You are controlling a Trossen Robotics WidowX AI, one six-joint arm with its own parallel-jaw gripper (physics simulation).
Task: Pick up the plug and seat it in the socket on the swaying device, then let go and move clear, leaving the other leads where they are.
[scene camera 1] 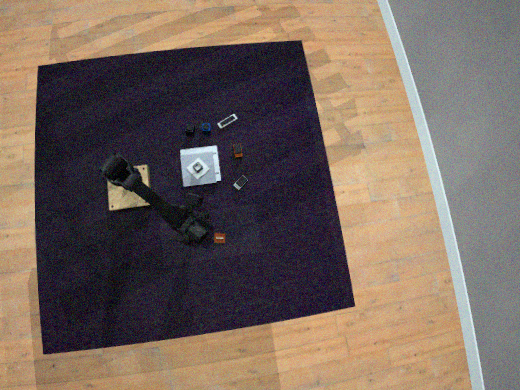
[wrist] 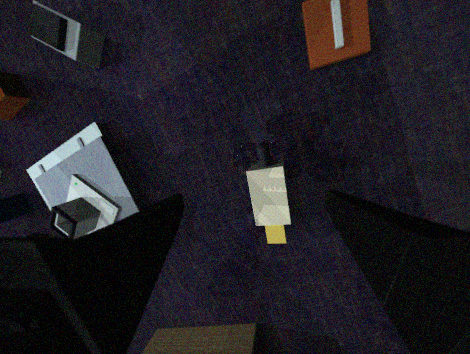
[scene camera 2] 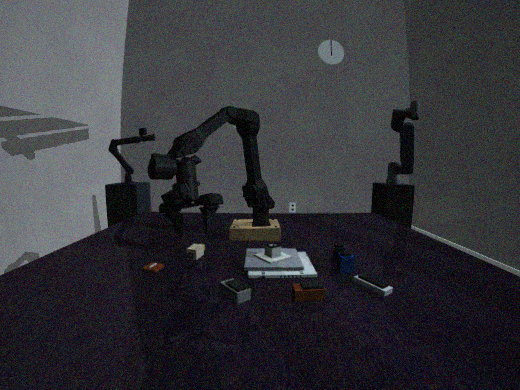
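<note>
The plug, a cream block (scene camera 2: pixel 195 251) (wrist: pixel 268 197) with a yellow tip, lies on the dark mat; the arm hides it in scene camera 1. My gripper (scene camera 1: pixel 195 220) (scene camera 2: pixel 193 232) (wrist: pixel 253 198) is open and empty above the plug. In the wrist view the plug shows between the fingertips, nearer the middle than either finger. The device is a grey slab (scene camera 1: pixel 188 179) (scene camera 2: pixel 295 260) (wrist: pixel 107 167) on a white base. On it a white diamond plate carries a grey, square, hollow socket (scene camera 1: pixel 198 167) (scene camera 2: pixel 272 250) (wrist: pixel 80 217). The left finger hides part of the device in the wrist view.
An orange block with a white strip (scene camera 1: pixel 219 238) (scene camera 2: pixel 154 267) (wrist: pixel 320 40) lies near the plug. Beyond the device are a grey block (scene camera 1: pixel 240 182) (scene camera 2: pixel 243 296), an orange-black block (scene camera 1: pixel 238 151) (scene camera 2: pixel 309 293), a white-rimmed piece (scene camera 2: pixel 385 291), a blue block (scene camera 1: pixel 206 127) (scene camera 2: pixel 346 264) and a black block (scene camera 1: pixel 190 130).
</note>
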